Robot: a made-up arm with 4 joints.
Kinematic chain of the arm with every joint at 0, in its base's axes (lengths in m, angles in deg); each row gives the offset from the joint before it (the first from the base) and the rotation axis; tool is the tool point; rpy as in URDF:
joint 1: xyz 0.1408 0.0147 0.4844 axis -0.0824 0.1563 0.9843
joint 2: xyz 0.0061 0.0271 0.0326 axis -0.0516 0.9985 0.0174
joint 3: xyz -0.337 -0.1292 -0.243 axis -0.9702 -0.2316 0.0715
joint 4: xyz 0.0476 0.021 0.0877 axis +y
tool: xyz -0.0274 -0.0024 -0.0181 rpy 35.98 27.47 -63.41
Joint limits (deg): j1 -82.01..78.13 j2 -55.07..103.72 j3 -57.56..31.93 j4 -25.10..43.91
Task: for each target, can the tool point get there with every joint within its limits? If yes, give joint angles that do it. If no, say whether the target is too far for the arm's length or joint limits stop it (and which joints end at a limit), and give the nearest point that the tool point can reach.
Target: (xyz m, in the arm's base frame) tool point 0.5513 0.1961 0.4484
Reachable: no: joint limits stop it (at a limit: joint 1, joint 3, joint 4) | nearest point 0.1465 0.1984 0.1888 | short by 0.481 m
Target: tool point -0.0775 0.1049 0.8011
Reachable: yes | joints -49.82 84.26 12.03 32.90
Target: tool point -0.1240 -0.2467 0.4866
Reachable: yes | joints 22.73 23.39 -49.51 -16.06
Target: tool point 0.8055 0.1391 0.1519
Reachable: no: too far | nearest point 0.2546 -0.1036 0.1610 | short by 0.602 m
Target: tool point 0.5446 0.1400 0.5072
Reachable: no: joint limits stop it (at a limit: joint 1, joint 2, joint 4) | nearest point 0.3090 -0.0128 0.8593 | short by 0.450 m
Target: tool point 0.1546 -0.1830 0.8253
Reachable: yes | joints 55.04 78.26 -27.79 30.41
